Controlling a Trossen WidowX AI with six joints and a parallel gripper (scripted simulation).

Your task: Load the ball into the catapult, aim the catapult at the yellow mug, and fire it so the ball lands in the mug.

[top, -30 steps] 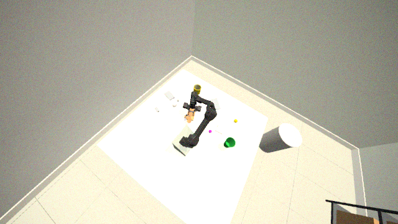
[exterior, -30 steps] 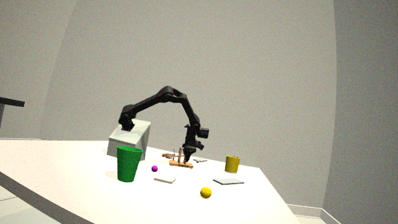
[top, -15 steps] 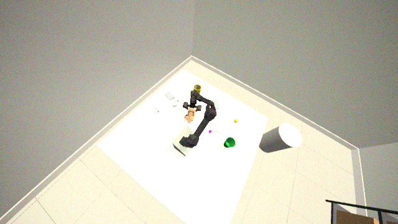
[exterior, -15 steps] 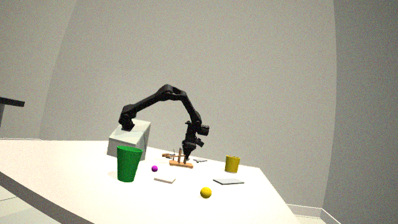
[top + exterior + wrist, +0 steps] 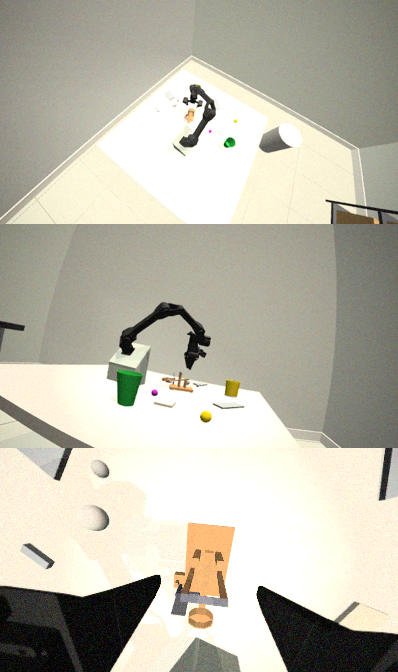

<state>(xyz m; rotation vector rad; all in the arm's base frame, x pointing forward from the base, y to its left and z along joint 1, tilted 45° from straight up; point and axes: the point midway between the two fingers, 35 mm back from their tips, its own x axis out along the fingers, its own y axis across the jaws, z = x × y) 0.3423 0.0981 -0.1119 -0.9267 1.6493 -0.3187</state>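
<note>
My gripper tip is now 290 mm to the left of the purple ball, 120 mm above it and 70 mm past it. Round my gripper tip: yellow mug: 280 mm ahead, 120 mm to the left, 110 mm below; then catapult: 80 mm below, 60 mm behind, 20 mm to the right; then grey plate: 280 mm ahead, 170 mm to the right, 130 mm below.
</note>
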